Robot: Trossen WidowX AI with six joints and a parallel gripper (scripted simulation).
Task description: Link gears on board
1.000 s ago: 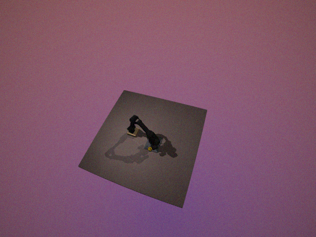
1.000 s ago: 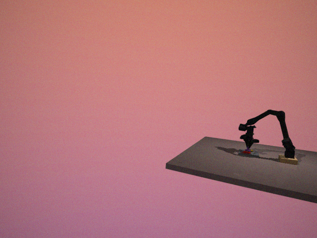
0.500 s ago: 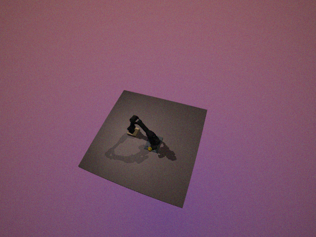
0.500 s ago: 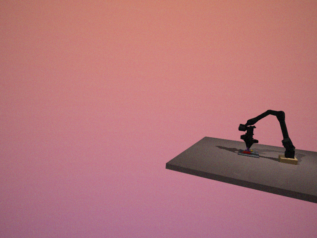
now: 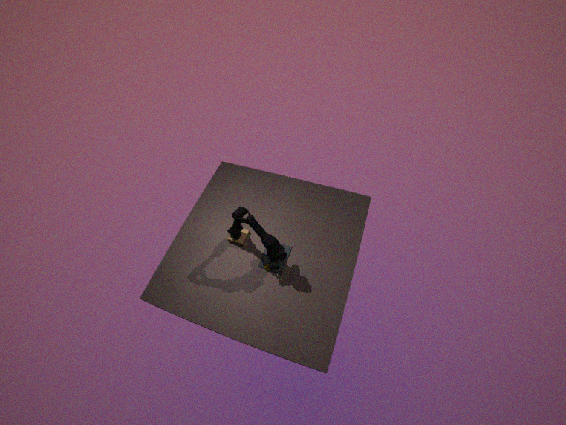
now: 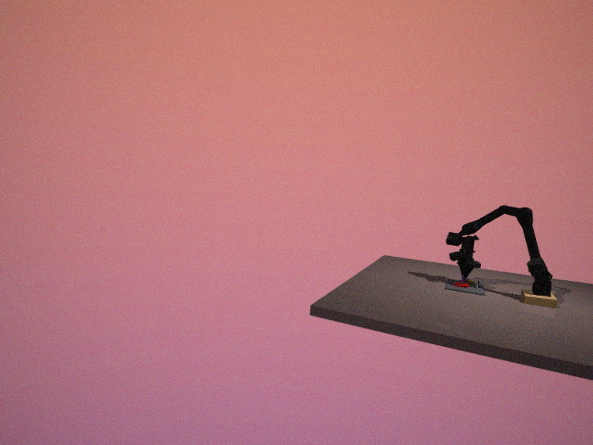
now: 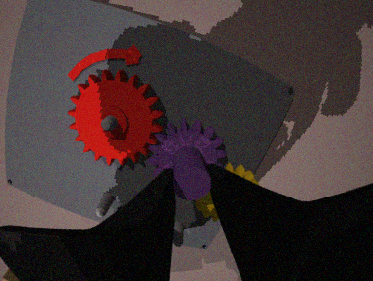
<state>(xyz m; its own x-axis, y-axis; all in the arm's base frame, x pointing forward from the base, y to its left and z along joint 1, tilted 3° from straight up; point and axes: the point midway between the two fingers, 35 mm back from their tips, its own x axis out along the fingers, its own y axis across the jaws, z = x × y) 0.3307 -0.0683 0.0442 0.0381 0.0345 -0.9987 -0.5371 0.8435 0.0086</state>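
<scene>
Right now the purple gear is 10 mm below my gripper tip. The rest, counted from my gripper tip: red arrow (30 mm ahead, 80 mm to the left, 30 mm below); then red gear (60 mm to the left, 20 mm below); then yellow gear (20 mm behind, 50 mm to the right, 20 mm below).
</scene>
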